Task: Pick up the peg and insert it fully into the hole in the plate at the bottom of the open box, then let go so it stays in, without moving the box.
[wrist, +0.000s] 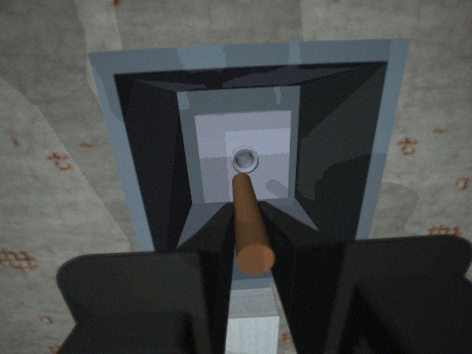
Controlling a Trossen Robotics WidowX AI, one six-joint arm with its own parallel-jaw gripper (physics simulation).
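Places are measured from the arm's base along level axes (x ahead, y left, z up), in centimetres.
Pixels of known places: gripper, fingertip midpoint: [245,209].
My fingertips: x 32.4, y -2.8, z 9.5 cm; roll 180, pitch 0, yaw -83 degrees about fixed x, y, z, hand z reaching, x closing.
For each thing: its middle in the pictures, then the offset to it from my fingertips. Level surfaces: height alone.
- brown peg, body centre: [246,207] dy +0.0, dx +0.3, dz +0.3 cm
- blue-grey open box, body centre: [245,163] dy -0.7, dx +0.5, dz -8.0 cm
- pale lilac square plate, body centre: [243,154] dy -0.7, dx +0.5, dz -11.4 cm
- table top, its level: dz -14.9 cm
The brown peg [247,220] is held lengthwise between the black fingers of my gripper [245,209], which is shut on it. Its far end points down into the open box and, in this view, shows just below the hole. The blue-grey open box [240,54] fills the middle of the view, with dark inner walls. On its bottom lies a pale lilac square plate [212,135]. A round hole [244,158] with a raised light rim is near the plate's middle. The peg's far end appears apart from the plate. The fingers hide part of the box's near side.
A pale grey-white block or bar [252,332] shows between the fingers at the bottom, beyond the box's near rim. The table top [40,200] is grey and mottled with rusty orange marks. The raised box walls surround the plate on all sides.
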